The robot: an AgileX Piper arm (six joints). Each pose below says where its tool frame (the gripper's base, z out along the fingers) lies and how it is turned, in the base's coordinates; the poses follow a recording.
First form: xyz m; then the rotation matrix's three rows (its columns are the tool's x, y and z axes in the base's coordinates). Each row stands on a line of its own.
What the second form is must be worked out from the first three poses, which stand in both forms.
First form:
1:
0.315 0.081 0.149
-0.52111 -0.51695 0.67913
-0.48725 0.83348 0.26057
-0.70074 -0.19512 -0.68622
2:
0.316 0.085 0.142
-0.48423 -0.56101 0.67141
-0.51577 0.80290 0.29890
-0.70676 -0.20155 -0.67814
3:
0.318 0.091 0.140
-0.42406 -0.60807 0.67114
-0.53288 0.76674 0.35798
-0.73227 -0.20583 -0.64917
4:
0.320 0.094 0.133
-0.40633 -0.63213 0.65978
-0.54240 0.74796 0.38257
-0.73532 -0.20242 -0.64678
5:
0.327 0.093 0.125
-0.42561 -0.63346 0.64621
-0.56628 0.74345 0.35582
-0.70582 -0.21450 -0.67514
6:
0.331 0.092 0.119
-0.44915 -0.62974 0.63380
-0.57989 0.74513 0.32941
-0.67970 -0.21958 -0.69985
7:
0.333 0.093 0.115
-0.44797 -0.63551 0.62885
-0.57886 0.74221 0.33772
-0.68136 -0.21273 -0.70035
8:
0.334 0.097 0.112
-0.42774 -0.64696 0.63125
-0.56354 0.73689 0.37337
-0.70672 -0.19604 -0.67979
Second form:
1:
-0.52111 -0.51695 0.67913 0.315
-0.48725 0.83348 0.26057 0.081
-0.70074 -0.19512 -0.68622 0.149
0 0 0 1

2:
-0.48423 -0.56101 0.67141 0.316
-0.51577 0.80290 0.29890 0.085
-0.70676 -0.20155 -0.67814 0.142
0 0 0 1

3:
-0.42406 -0.60807 0.67114 0.318
-0.53288 0.76674 0.35798 0.091
-0.73227 -0.20583 -0.64917 0.140
0 0 0 1

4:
-0.40633 -0.63213 0.65978 0.320
-0.54240 0.74796 0.38257 0.094
-0.73532 -0.20242 -0.64678 0.133
0 0 0 1

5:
-0.42561 -0.63346 0.64621 0.327
-0.56628 0.74345 0.35582 0.093
-0.70582 -0.21450 -0.67514 0.125
0 0 0 1

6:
-0.44915 -0.62974 0.63380 0.331
-0.57989 0.74513 0.32941 0.092
-0.67970 -0.21958 -0.69985 0.119
0 0 0 1

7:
-0.44797 -0.63551 0.62885 0.333
-0.57886 0.74221 0.33772 0.093
-0.68136 -0.21273 -0.70035 0.115
0 0 0 1

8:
-0.42774 -0.64696 0.63125 0.334
-0.56354 0.73689 0.37337 0.097
-0.70672 -0.19604 -0.67979 0.112
0 0 0 1

